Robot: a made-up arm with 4 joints.
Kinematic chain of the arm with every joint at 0, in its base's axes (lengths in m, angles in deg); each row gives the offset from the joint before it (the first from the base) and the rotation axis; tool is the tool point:
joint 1: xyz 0 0 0.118 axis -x
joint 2: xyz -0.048 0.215 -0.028 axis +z
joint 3: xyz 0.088 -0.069 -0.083 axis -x
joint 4: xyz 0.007 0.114 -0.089 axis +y
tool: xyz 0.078 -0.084 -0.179
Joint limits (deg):
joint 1: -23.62..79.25
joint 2: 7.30..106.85
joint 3: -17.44..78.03
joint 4: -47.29..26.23
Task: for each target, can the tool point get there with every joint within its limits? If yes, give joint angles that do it. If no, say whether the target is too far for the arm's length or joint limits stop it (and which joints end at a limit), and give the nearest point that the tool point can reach.
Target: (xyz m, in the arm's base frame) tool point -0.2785 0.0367 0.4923
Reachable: no: joint limits stop it (at a limit: joint 1, joint 2, joint 3, joint 4) | nearest point 0.0804 -0.2166 0.1908 | short by 0.533 m
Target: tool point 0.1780 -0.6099 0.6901
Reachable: no: too far | nearest point 0.0918 -0.2433 0.1728 | short by 0.640 m
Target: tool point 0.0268 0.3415 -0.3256
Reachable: yes | joints 21.70 85.61 4.99 -40.98
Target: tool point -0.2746 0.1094 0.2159
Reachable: no: joint limits stop it (at a limit: joint 1, joint 2, joint 3, joint 4) | nearest point -0.1157 0.4098 -0.1099 | short by 0.471 m
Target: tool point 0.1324 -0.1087 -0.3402
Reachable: yes | joints 49.56 43.46 8.36 -0.46
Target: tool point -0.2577 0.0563 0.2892
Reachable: no: joint limits stop it (at a limit: joint 1, joint 2, joint 3, joint 4) | nearest point 0.0804 -0.2166 0.1908 | short by 0.446 m
